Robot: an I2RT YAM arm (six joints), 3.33 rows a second.
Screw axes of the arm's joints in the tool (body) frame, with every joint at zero. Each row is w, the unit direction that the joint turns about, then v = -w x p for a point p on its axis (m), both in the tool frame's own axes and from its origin. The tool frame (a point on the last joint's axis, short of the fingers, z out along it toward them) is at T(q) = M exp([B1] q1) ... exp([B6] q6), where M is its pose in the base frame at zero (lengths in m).
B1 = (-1, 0, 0, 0, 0.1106, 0)
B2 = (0, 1, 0, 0.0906, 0, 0.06)
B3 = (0, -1, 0, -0.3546, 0, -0.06)
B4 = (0, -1, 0, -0.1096, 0, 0)
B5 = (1, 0, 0, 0, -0.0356, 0)
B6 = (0, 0, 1, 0, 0, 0)
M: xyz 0.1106 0 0.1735 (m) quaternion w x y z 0.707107 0 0.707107 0
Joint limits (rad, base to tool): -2.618..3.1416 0..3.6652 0..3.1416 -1.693..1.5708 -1.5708..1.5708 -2.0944..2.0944
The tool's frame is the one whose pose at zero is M.
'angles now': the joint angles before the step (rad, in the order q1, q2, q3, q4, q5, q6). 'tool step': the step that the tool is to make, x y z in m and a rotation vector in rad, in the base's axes. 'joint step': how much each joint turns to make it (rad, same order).
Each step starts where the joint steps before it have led.
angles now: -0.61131 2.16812 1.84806 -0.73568 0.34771 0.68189
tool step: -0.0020 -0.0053 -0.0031 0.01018 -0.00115 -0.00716
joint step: -0.01230 0.00962 0.00447 0.00022 -0.01033 -0.00009
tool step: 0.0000 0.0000 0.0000 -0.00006 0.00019 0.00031
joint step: 0.00000 0.00000 0.00000 0.00000 -0.00001 -0.00037
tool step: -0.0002 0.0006 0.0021 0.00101 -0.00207 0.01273
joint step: 0.00022 -0.00499 -0.00024 -0.00022 -0.00790 -0.01049
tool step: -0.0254 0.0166 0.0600 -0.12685 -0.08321 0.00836
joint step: 0.00000 -0.19344 -0.09182 0.05363 0.04045 -0.03968
